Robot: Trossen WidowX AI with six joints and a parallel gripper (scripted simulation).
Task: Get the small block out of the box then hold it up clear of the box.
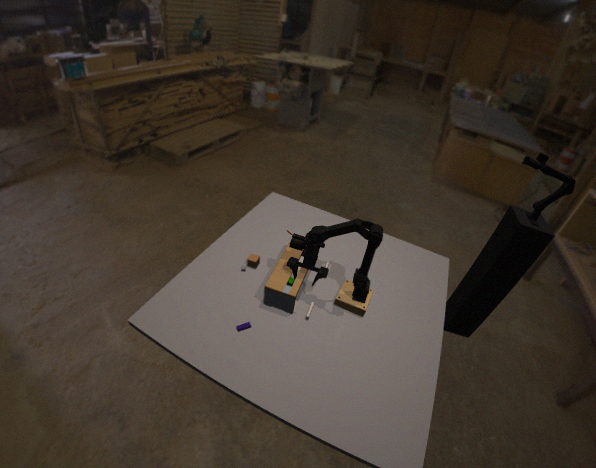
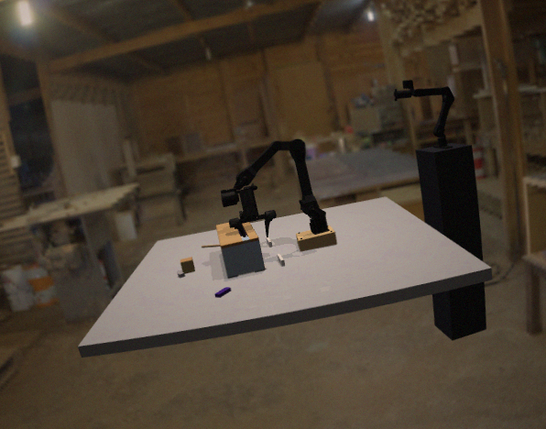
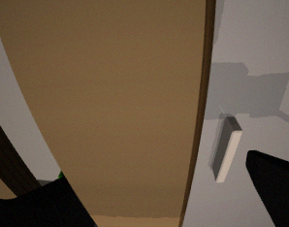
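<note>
Right now the block is 6 cm ahead of my gripper tip and 2 cm to the left of it. From my gripper tip the other things lie so: thin wooden stick 39 cm to the right, 17 cm ahead, 8 cm below.
</note>
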